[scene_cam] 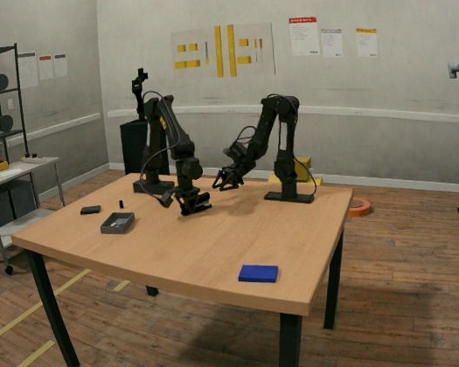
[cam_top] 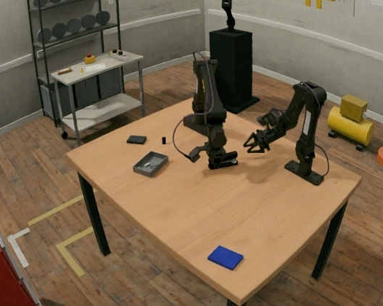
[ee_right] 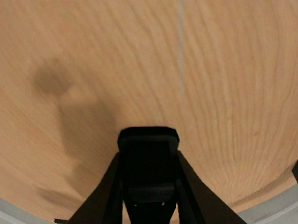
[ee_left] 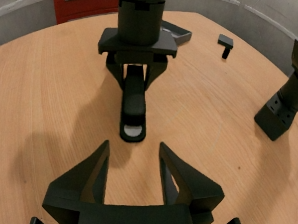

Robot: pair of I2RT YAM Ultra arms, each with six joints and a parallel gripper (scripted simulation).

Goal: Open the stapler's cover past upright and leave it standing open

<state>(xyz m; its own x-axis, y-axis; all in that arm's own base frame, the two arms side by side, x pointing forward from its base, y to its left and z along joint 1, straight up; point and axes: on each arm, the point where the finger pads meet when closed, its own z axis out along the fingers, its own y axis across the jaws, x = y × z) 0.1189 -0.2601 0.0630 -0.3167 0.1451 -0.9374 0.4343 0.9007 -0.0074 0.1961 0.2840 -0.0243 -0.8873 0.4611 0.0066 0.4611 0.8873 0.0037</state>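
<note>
Now: left hand 9 cm short of the stapler cover, 6 cm to the left of it and 3 cm above it. The rest, counted from my left hand: grey tray: 31 cm ahead, 30 cm to the right, 5 cm below; then stapler: 9 cm ahead, 6 cm to the right, 4 cm below; then black piece: 40 cm to the right, 13 cm ahead, 5 cm below.
Now: the stapler 3 cm behind my right hand, 2 cm to the left of it and 2 cm above it. From my right hand the other things lie so: grey tray (22 cm to the right, 18 cm ahead); then black piece (32 cm to the right, 1 cm ahead); then stapler cover (3 cm behind, 3 cm above, 2 cm to the left).
</note>
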